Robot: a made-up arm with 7 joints.
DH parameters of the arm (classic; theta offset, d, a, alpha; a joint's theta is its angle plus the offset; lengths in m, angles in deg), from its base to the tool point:
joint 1: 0 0.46 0 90
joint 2: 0 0.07 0 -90
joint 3: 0 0.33 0.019 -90
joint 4: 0 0.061 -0.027 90
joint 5: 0 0.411 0 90
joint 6: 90 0.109 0.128 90
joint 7: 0 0.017 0 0
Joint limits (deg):
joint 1: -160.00..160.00
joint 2: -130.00..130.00
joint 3: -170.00..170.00
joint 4: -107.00..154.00
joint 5: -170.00..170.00
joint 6: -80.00..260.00
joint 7: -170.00..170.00
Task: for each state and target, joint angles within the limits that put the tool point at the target. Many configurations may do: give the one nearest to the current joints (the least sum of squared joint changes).
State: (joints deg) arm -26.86 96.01 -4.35 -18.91 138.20 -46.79 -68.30
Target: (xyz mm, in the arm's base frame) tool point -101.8 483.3 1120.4
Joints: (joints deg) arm -62.84 42.54 -11.43 6.08 130.84 -50.27 -68.30
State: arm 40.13 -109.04 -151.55 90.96 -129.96 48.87 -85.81
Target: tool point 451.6 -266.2 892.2
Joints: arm 26.59 -89.25 -159.21 100.47 -131.83 46.39 -85.81
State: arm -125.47 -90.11 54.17 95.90 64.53 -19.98 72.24
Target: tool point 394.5 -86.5 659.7
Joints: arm -96.28 -72.43 98.58 105.17 75.60 -27.12 72.24
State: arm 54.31 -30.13 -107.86 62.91 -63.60 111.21 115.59
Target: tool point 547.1 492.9 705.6
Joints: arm 68.03 -60.39 -96.17 55.13 -68.61 106.75 115.59
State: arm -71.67 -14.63 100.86 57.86 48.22 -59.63 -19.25
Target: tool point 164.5 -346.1 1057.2
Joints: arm -108.12 -39.47 104.21 30.89 46.88 -68.89 -19.25
